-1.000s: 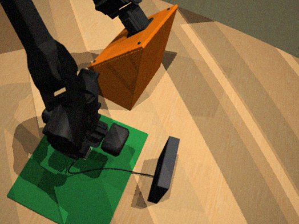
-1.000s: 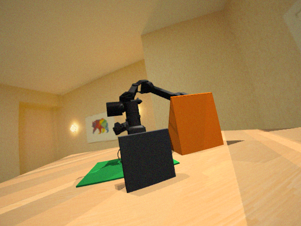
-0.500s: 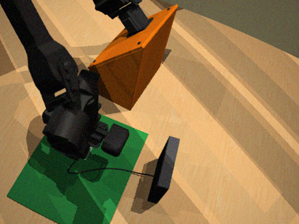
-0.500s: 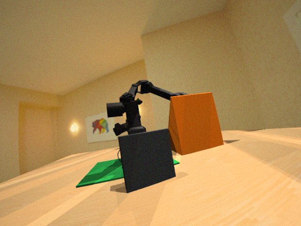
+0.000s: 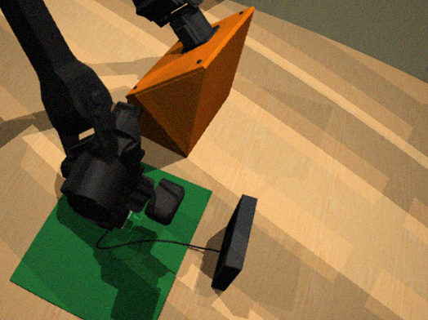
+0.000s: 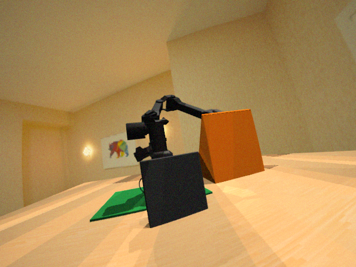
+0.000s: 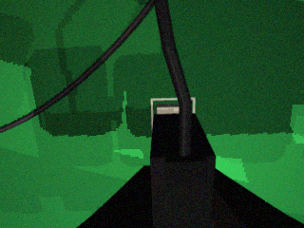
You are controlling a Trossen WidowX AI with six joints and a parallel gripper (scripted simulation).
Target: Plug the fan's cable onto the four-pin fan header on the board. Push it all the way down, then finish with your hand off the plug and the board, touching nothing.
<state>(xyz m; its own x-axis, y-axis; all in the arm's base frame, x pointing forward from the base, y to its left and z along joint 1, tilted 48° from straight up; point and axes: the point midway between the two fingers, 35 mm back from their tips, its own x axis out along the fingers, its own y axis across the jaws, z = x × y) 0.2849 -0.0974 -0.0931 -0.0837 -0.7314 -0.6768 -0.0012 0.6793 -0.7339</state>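
The dark plug is 10 mm ahead of my gripper tip and 10 mm above it. Round my gripper tip: green board: 40 mm ahead, 10 mm to the left, 50 mm below; then white four-pin header: 10 mm ahead, 30 mm below; then dark fan: 10 mm behind, 180 mm to the left, 30 mm above.
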